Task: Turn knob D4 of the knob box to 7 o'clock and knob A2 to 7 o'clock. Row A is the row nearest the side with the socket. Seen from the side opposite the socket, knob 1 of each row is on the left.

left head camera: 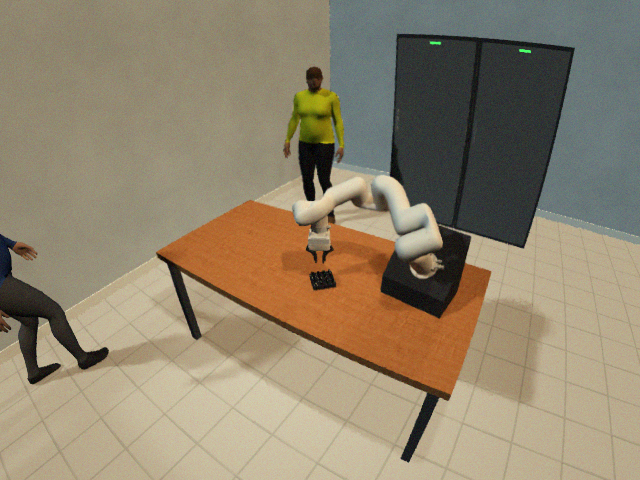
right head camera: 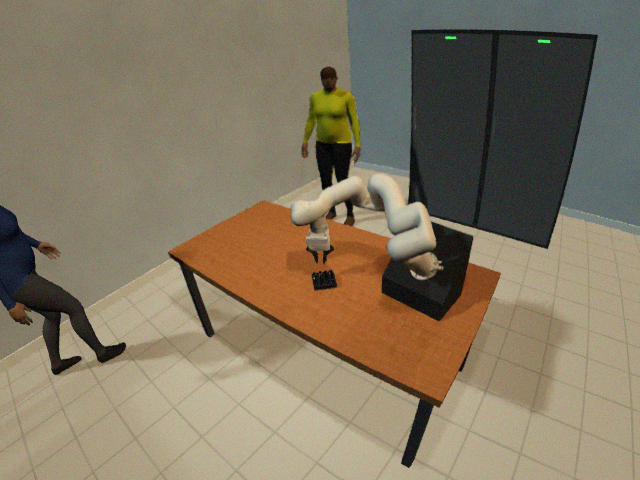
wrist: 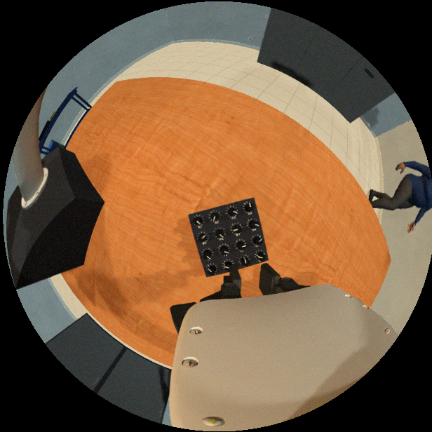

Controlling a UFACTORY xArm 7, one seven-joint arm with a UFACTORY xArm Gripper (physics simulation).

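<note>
The knob box is a small black square block lying on the wooden table. Its top carries a grid of several black knobs with white pointers and pale scale marks, clearest in the wrist view. The socket cannot be made out, so I cannot tell which knobs are D4 and A2. My gripper hangs above the box, apart from it, fingers pointing down. The fingers stand partly open with nothing between them. In the wrist view the fingertips appear at the box's lower edge.
The black block under the arm's base stands on the table, to the right in the head views. A person in yellow stands behind the table. Another person in blue is at the left in the head views.
</note>
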